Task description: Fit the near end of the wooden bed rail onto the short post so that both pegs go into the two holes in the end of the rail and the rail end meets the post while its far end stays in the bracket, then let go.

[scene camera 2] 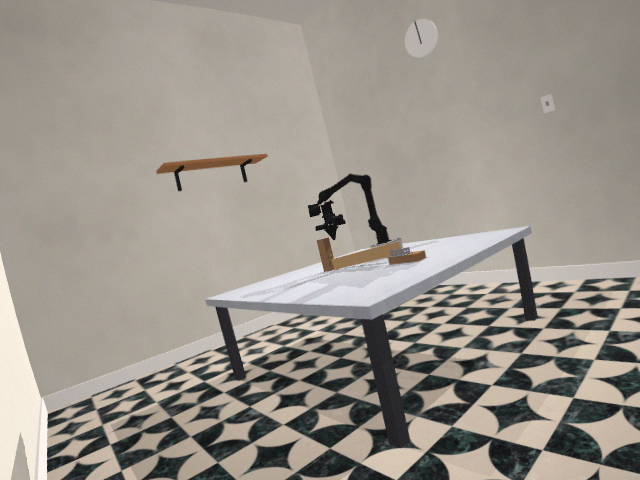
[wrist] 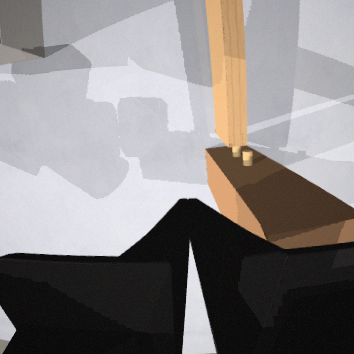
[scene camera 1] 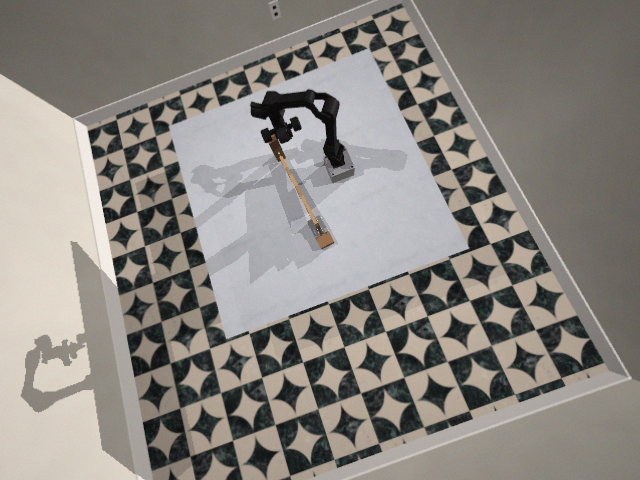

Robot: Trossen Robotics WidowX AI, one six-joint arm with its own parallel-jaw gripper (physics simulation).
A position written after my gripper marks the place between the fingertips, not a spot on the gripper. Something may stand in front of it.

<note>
My gripper (wrist: pixel 187 206) is shut, holding nothing. Also in view: a wooden bed rail (scene camera 2: pixel 383 251).
The wooden bed rail shows as well in the wrist view (wrist: pixel 225 32).
</note>
